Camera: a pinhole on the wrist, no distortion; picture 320 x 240 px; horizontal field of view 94.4 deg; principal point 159.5 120.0 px. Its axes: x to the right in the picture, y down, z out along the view. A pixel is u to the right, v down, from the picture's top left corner.
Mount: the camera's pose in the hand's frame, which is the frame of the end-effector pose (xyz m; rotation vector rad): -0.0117 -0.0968 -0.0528 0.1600 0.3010 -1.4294
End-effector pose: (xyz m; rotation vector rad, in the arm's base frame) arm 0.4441 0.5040 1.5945 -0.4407 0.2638 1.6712
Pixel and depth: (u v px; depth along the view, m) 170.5 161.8 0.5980
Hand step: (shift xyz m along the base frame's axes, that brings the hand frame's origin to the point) 0.1940 0.4497 0.3666
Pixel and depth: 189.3 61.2 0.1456
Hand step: 0.1660 0.0155 0.1080
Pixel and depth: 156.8 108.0 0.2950
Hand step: 0.1464 0.1201 0.2235
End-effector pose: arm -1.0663 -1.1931 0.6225 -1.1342 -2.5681 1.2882
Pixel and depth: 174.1 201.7 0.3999
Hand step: -0.4188 -0.1255 -0.1065
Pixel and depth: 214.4 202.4 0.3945
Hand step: -0.4720 -0.1323 -0.0140
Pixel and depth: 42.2 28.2 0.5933
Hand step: 0.1019 -0.6378 -0.4367
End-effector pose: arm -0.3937 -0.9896 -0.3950 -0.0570 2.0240 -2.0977
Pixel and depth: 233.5 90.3 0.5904
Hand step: 0.0338 -0.4027 0.5816
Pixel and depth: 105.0 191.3 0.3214
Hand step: -0.1151 -0.3018 0.0475
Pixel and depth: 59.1 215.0 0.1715
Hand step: -0.0775 -0.1537 0.0139
